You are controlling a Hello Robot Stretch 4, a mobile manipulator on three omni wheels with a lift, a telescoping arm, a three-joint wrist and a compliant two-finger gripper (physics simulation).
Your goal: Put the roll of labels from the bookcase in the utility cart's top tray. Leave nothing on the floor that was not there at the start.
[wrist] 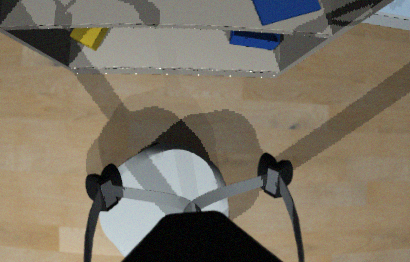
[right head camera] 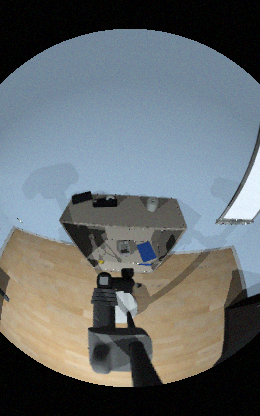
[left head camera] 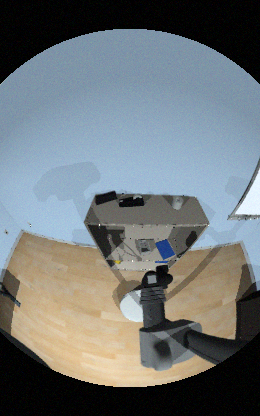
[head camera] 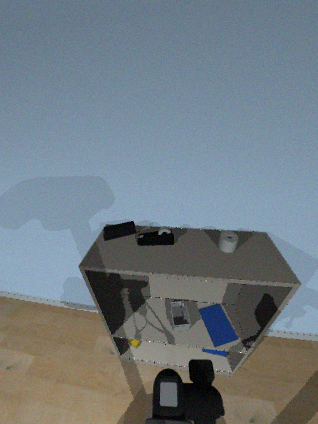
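Pixels of known places: gripper, between the fingertips: (wrist: pixel 190 174); robot's base, origin of its link: (right head camera: pixel 119 305) (left head camera: pixel 137 304).
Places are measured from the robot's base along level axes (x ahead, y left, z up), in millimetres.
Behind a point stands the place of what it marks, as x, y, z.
The bookcase (head camera: pixel 190 262) @(530, -87, 1032) (left head camera: pixel 150 216) @(529, -57, 1032) (right head camera: pixel 125 216) @(539, -84, 1032) (wrist: pixel 175 52) @(525, -57, 72) stands against the blue wall. A white roll (head camera: pixel 228 242) @(584, -237, 1087) (left head camera: pixel 177 202) @(585, -236, 1087) (right head camera: pixel 152 204) @(583, -245, 1087), which looks like the roll of labels, stands upright on its top board, toward the right end. My gripper (wrist: pixel 190 174) @(192, -87, 696) is open and empty, its fingers wide apart. It points down over the floor and a white round surface in front of the bookcase, well away from the roll. Its fingertips are hidden in the head views. I cannot make out the utility cart for certain.
A black block (head camera: pixel 119 230) @(678, 223, 1070) and a black tape dispenser (head camera: pixel 156 238) @(639, 50, 1058) sit on the top board's left part. A grey container (head camera: pixel 180 315) @(620, -81, 436), blue items (head camera: pixel 218 325) @(569, -307, 432) and a yellow item (wrist: pixel 90 37) @(583, 229, 117) are inside. A dark box-like object (right head camera: pixel 242 327) stands at the right.
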